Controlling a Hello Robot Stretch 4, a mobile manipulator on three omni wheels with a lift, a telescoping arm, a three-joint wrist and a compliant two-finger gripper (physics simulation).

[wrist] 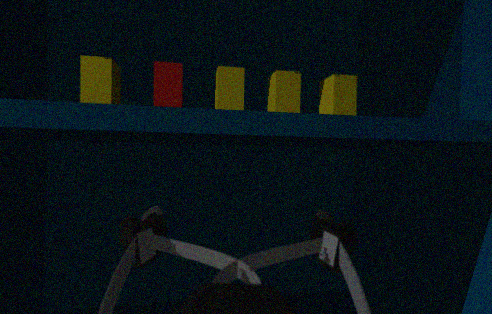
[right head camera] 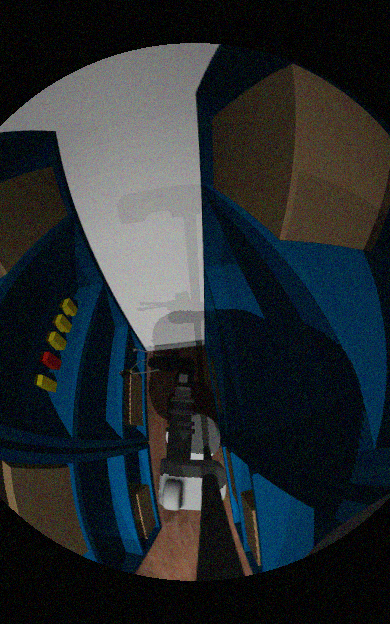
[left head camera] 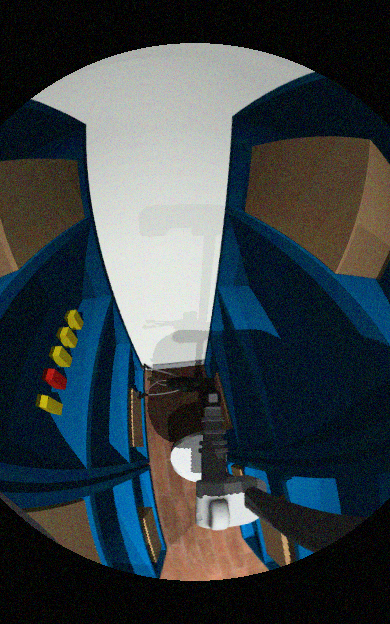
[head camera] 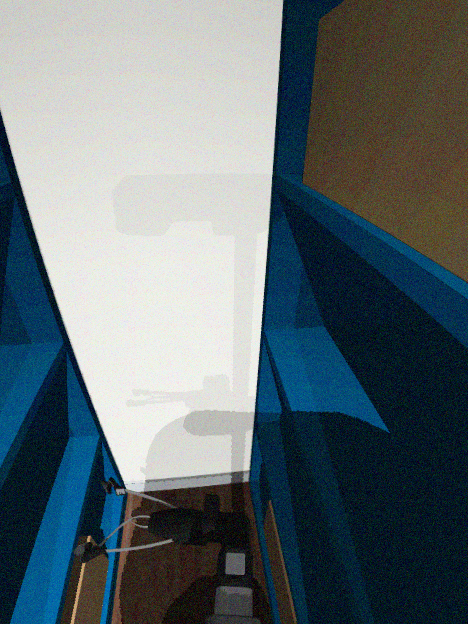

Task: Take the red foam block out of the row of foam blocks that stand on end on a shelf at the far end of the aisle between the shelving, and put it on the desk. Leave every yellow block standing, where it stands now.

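Places are measured from the robot's base along level axes (x right, y ahead, z up), in centimetres.
Where they show: gripper, fingertip midpoint: (wrist: pixel 238 227) (right head camera: pixel 122 359) (left head camera: pixel 136 379) (head camera: pixel 88 515); robot's base, link origin: (right head camera: pixel 194 436) (left head camera: pixel 197 455).
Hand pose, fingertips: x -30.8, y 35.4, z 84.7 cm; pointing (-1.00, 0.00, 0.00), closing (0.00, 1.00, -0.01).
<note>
Each offset is from my fingertips to the centre of the thing. "*": to the spot under its first point.
The red block @[dx -28.9, dy -12.5, dz +16.1 cm] (left head camera: pixel 55 379) (right head camera: pixel 51 360) (wrist: pixel 168 84) stands on end on a blue shelf (left head camera: pixel 82 355) (right head camera: pixel 75 342) (wrist: pixel 200 121) in the left shelving. In the wrist view one yellow block @[dx -27.1, dy -23.2, dz +16.1 cm] (wrist: pixel 96 80) stands left of it, and three stand to its right: a near one @[dx -30.7, dy -2.3, dz +16.1 cm] (wrist: pixel 229 88), a middle one @[dx -32.4, dy +7.7, dz +16.1 cm] (wrist: pixel 285 91) and an end one @[dx -34.2, dy +18.2, dz +16.1 cm] (wrist: pixel 339 95). Gaps show between the blocks. My gripper (head camera: pixel 102 518) (left head camera: pixel 143 381) (right head camera: pixel 131 361) (wrist: pixel 238 227) is open and empty, turned toward the left shelving, below the row's shelf and apart from the blocks. The desk does not show.
Blue shelving stands close on both sides of the narrow aisle, with a white wall (head camera: pixel 166 302) at its end. A cardboard box @[* dx -18.0, dy +0.7, dz -61.8 cm] (head camera: pixel 90 584) sits low on the left, near the gripper's fingers. A large box @[* dx +46.1, dy +11.3, dz +68.3 cm] (head camera: pixel 397 126) sits high on the right.
</note>
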